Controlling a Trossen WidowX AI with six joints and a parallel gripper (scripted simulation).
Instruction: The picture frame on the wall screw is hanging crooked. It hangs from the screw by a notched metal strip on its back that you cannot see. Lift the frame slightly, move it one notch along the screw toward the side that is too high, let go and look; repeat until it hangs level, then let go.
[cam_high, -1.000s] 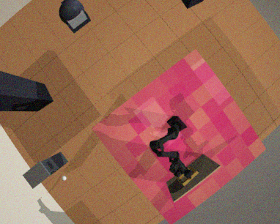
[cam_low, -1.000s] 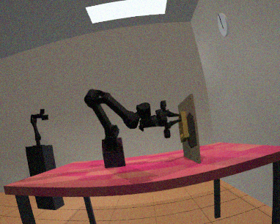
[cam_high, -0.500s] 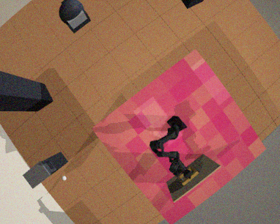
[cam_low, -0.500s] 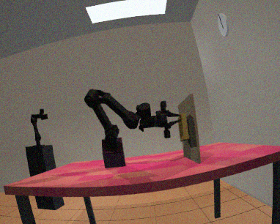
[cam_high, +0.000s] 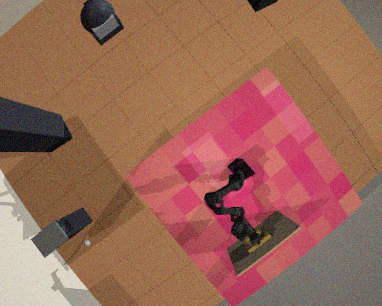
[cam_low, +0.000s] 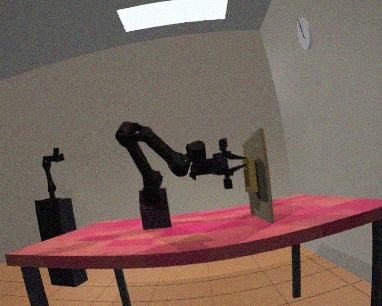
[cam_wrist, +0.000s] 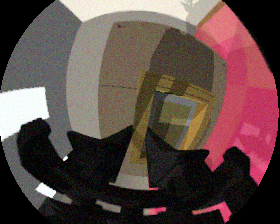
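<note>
The picture frame lies 60 mm below my gripper tip and 10 mm ahead of it. Round my gripper tip: wall panel 70 mm below, 20 mm to the left, 20 mm ahead.
</note>
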